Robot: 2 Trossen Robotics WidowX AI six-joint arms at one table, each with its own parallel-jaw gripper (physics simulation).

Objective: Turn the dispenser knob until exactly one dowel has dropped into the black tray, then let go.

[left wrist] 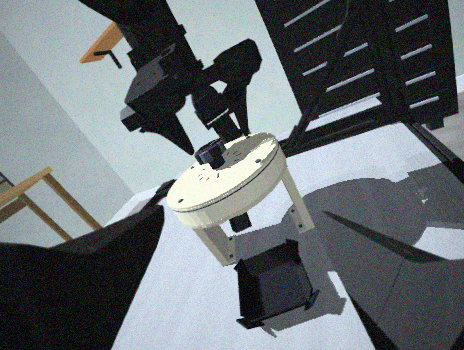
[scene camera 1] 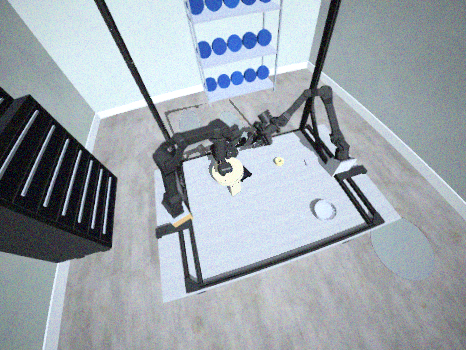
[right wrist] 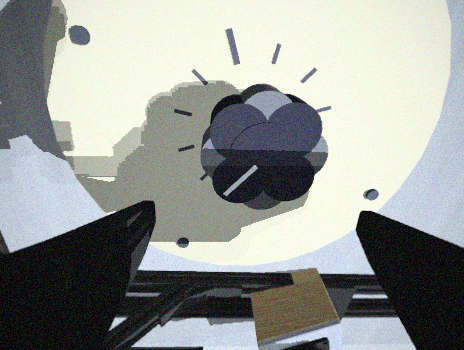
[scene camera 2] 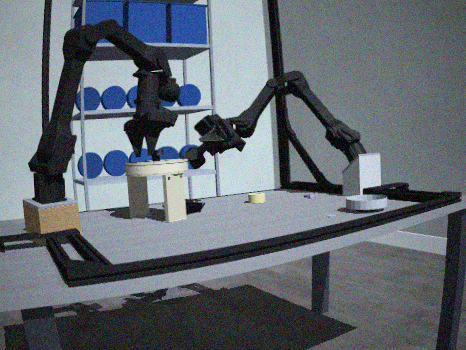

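Pixels of known places: left gripper, fingertip midpoint: [left wrist: 242, 216] [scene camera 1: 247, 146] [scene camera 2: 190, 148]; right gripper, fingertip midpoint: [right wrist: 256, 215] [scene camera 2: 144, 155]; left arm's base, origin of the base link: [scene camera 1: 342, 158] [scene camera 2: 360, 162]; right arm's base, origin of the base link: [left wrist: 232, 138] [scene camera 1: 176, 210] [scene camera 2: 49, 200].
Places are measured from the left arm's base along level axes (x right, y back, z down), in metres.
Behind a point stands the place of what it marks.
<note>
The cream dispenser [scene camera 1: 235, 178] @(x 0.021, y -0.603, z -0.045 m) [scene camera 2: 156, 168] @(x 0.011, y -0.654, z -0.030 m) [left wrist: 224, 194] @(x 0.126, y -0.556, z -0.043 m) [right wrist: 342, 52] @(x 0.059, y -0.595, z -0.044 m) stands on its legs at the back left of the table. Its dark lobed knob [scene camera 1: 225, 169] [scene camera 2: 156, 153] @(x 0.069, y -0.632, z -0.064 m) [left wrist: 210, 155] @(x 0.097, y -0.611, z -0.067 m) [right wrist: 265, 146] @(x 0.088, y -0.624, z -0.073 m) sits on top. My right gripper [scene camera 2: 145, 152] @(x 0.083, y -0.660, z -0.061 m) [left wrist: 218, 145] @(x 0.083, y -0.660, z -0.061 m) [right wrist: 256, 215] @(x 0.083, y -0.660, z -0.061 m) is open, with its fingers spread on either side of the knob and not touching it. The black tray [scene camera 1: 246, 172] @(x 0.130, y -0.516, z 0.093 m) [scene camera 2: 194, 205] @(x 0.086, y -0.529, z 0.079 m) [left wrist: 274, 281] @(x 0.118, y -0.554, z 0.099 m) lies under the dispenser's outlet; its inside is dark and I cannot make out a dowel. My left gripper [scene camera 1: 245, 139] @(x 0.182, y -0.489, z -0.068 m) [scene camera 2: 193, 157] @(x 0.182, y -0.489, z -0.068 m) is open and empty, hanging in the air behind the dispenser.
A yellow tape roll [scene camera 1: 279, 161] @(x 0.129, y -0.310, z 0.075 m) [scene camera 2: 256, 198] @(x 0.122, y -0.317, z 0.086 m) lies mid-table. A white round dish [scene camera 1: 325, 210] @(x -0.221, y -0.196, z 0.091 m) [scene camera 2: 366, 202] @(x -0.262, y -0.244, z 0.073 m) and a white block [scene camera 1: 340, 164] @(x -0.042, y -0.044, z -0.014 m) [scene camera 2: 361, 173] @(x -0.044, y -0.042, z 0.030 m) are at the right. A wooden block [scene camera 1: 182, 219] @(x -0.081, y -0.910, z 0.041 m) [right wrist: 296, 305] @(x -0.025, y -0.880, z 0.051 m) sits at the left edge. A shelf rack [scene camera 1: 276, 45] stands behind.
</note>
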